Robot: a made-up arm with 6 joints.
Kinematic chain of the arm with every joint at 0, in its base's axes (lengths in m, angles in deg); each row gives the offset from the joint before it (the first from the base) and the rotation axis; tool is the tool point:
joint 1: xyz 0 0 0.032 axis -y
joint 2: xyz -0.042 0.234 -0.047 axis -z
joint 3: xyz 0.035 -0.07 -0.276 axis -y
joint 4: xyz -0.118 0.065 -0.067 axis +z
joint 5: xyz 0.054 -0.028 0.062 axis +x
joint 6: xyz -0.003 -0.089 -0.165 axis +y
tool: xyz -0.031 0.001 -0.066
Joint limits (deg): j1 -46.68..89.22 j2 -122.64..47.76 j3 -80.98..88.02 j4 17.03..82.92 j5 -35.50..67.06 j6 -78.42..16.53
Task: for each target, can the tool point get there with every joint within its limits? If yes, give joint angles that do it. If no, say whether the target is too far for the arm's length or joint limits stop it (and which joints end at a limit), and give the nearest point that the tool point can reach.
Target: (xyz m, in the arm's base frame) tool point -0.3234 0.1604 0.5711
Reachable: no: joint limits stop it (at a limit: joint 1, joint 4, joint 5) | nearest point -0.2753 0.2048 0.1420 | short by 0.434 m
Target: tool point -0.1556 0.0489 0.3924
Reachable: no: joint limits stop it (at a limit: joint 1, joint 3, joint 4, joint 5) | nearest point -0.2112 0.1368 0.1267 | short by 0.285 m
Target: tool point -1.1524 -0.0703 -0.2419
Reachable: no: too far | nearest point -0.5536 0.1418 -0.2035 | short by 0.636 m
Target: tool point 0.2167 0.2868 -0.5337
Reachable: yes | joints 36.49 -46.14 24.59 67.17 55.87 -60.87
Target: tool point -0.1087 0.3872 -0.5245
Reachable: yes | joints -2.33 -60.29 51.99 22.31 56.76 -4.04
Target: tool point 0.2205 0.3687 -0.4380
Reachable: yes | joints 28.48 -88.68 8.56 72.58 -16.57 -26.53
